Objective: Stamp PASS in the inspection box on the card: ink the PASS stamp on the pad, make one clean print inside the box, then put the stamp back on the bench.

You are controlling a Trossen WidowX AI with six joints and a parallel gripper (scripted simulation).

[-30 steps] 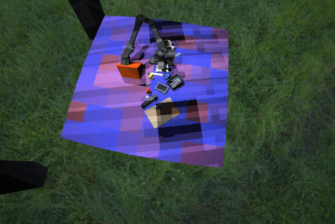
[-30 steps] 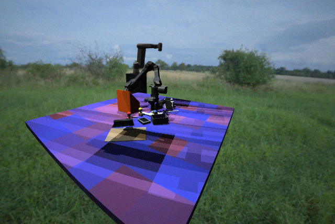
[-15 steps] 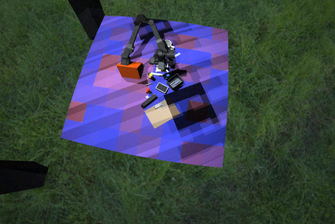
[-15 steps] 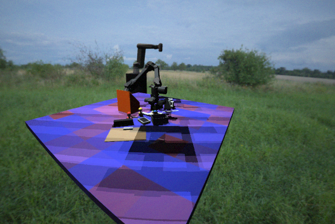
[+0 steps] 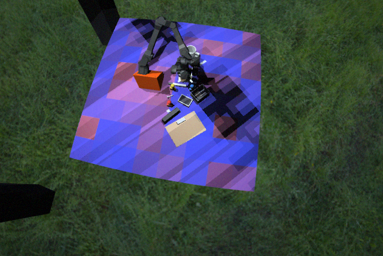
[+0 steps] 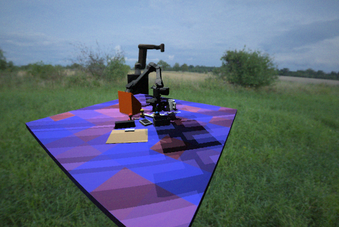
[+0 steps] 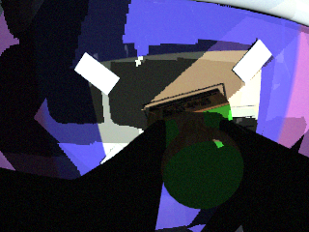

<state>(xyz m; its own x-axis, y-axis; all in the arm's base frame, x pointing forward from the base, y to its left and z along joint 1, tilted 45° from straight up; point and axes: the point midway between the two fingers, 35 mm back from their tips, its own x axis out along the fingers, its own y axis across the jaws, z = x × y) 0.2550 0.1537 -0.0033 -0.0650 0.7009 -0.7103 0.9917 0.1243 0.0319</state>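
My gripper tip is now right at the green-knob stamp. Also, from my gripper tip: white card (30 mm below); then blue-knob stamp (70 mm ahead, 80 mm to the right); then yellow-knob stamp (60 mm behind, 110 mm to the right).
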